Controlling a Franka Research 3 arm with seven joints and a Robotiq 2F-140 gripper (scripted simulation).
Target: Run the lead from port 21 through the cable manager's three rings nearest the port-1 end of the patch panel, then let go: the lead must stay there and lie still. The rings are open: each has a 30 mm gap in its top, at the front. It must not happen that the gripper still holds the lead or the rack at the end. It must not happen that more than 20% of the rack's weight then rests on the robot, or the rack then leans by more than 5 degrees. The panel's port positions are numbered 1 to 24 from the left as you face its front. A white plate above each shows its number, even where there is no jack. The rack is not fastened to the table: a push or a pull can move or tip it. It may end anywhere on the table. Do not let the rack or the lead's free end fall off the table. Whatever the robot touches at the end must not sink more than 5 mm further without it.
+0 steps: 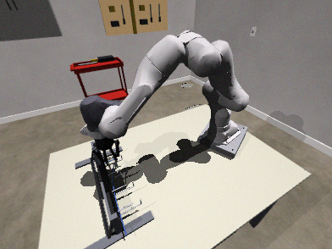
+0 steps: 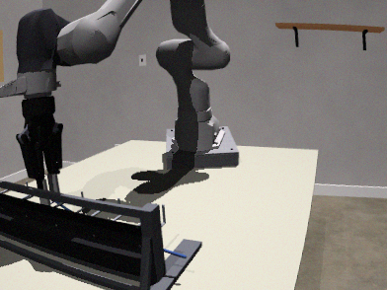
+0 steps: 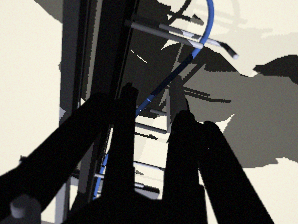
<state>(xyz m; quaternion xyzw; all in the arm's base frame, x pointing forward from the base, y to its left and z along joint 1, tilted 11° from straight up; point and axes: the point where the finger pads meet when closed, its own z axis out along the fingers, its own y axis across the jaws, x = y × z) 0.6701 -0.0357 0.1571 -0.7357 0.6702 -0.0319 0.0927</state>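
My gripper is now 50 mm short of the dark rack, 60 mm to the right of it and 40 mm above it.
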